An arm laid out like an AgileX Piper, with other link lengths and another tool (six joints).
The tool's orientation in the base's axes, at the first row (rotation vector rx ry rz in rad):
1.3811, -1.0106, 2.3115
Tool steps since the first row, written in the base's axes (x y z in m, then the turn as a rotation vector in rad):
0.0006, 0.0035, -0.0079, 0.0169, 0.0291, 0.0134
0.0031, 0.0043, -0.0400, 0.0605, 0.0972, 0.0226
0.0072, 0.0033, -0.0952, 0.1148, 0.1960, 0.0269
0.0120, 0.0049, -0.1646, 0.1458, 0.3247, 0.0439
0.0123, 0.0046, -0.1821, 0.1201, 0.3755, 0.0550
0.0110, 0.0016, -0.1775, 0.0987, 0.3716, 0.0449
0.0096, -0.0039, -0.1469, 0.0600, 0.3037, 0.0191
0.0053, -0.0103, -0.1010, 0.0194, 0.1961, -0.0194
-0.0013, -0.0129, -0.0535, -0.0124, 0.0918, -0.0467
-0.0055, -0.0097, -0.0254, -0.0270, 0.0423, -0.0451
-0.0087, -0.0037, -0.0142, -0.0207, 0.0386, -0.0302
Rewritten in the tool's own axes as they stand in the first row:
-0.0074, 0.0005, -0.0044, -0.0008, -0.0359, -0.0045
-0.0361, 0.0124, -0.0130, -0.0235, -0.1127, -0.0190
-0.0851, 0.0345, -0.0264, -0.0595, -0.2154, -0.0488
-0.1467, 0.0605, -0.0454, -0.0765, -0.3325, -0.1106
-0.1617, 0.0681, -0.0503, -0.0600, -0.3600, -0.1589
-0.1568, 0.0690, -0.0478, -0.0572, -0.3412, -0.1736
-0.1294, 0.0606, -0.0356, -0.0511, -0.2601, -0.1610
-0.0874, 0.0479, -0.0202, -0.0501, -0.1439, -0.1265
-0.0433, 0.0330, -0.0084, -0.0445, -0.0396, -0.0850
-0.0176, 0.0209, -0.0048, -0.0296, 0.0034, -0.0605
-0.0072, 0.0135, -0.0076, -0.0197, -0.0037, -0.0493

